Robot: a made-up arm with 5 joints.
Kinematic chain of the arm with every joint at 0, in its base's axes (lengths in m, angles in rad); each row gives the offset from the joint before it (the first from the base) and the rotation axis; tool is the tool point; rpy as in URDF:
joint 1: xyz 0 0 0.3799 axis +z
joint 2: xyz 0 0 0 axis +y
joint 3: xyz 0.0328 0 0.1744 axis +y
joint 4: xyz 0.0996 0 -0.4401 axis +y
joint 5: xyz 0.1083 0 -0.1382 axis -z
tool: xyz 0 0 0 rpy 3.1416 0 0
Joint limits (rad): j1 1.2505..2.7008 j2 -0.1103..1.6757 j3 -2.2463..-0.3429 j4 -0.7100..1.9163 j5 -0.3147..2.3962
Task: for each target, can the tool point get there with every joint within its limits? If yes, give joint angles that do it. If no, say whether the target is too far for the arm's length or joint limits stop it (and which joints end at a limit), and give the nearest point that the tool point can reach.
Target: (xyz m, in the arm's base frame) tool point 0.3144 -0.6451 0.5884
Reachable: no: joint limits stop it (at a limit: joint 2, joint 3) | nearest point 0.1583 -0.3249 0.2495 | short by 0.492 m
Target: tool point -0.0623 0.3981 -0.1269
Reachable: yes | joints 1.7260 1.1053 -1.1074 -0.1831 0.6315
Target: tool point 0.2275 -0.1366 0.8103
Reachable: no: joint limits stop it (at a limit: joint 1, joint 2, joint 3, joint 4) | nearest point 0.0492 0.1484 1.0845 | short by 0.434 m
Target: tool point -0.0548 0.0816 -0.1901
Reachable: yes | joints 2.1619 1.1267 -0.6920 0.1061 0.5210
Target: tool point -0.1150 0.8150 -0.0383
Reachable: no: too far | nearest point -0.0983 0.6968 0.0224 | short by 0.134 m
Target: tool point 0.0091 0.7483 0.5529
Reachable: yes | joints 1.5587 0.6358 -1.9808 0.1286 1.3559
